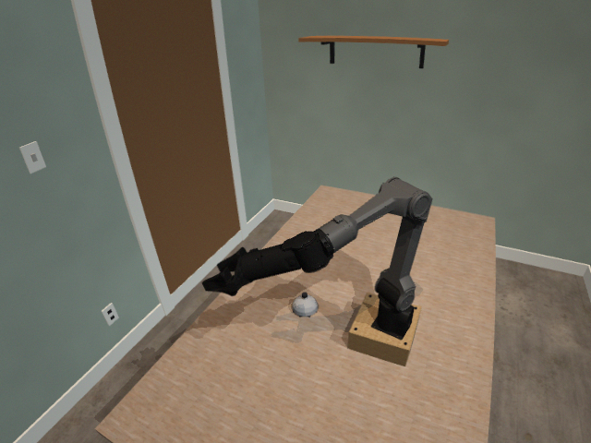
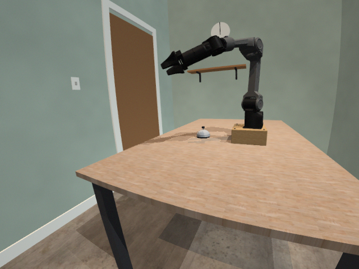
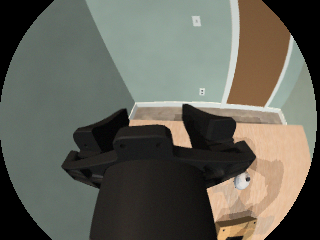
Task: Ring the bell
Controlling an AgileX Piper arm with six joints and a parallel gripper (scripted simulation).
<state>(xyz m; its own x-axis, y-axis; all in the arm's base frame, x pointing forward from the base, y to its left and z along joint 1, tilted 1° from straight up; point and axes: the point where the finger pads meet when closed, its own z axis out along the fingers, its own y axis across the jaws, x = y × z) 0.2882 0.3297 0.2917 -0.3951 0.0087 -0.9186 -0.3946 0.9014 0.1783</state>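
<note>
Right now my hand is 10 mm past the button, 310 mm to the left of it and 310 mm above it. The rest, counted from my hand: silver bell: 10 mm behind, 310 mm to the right, 320 mm below.
</note>
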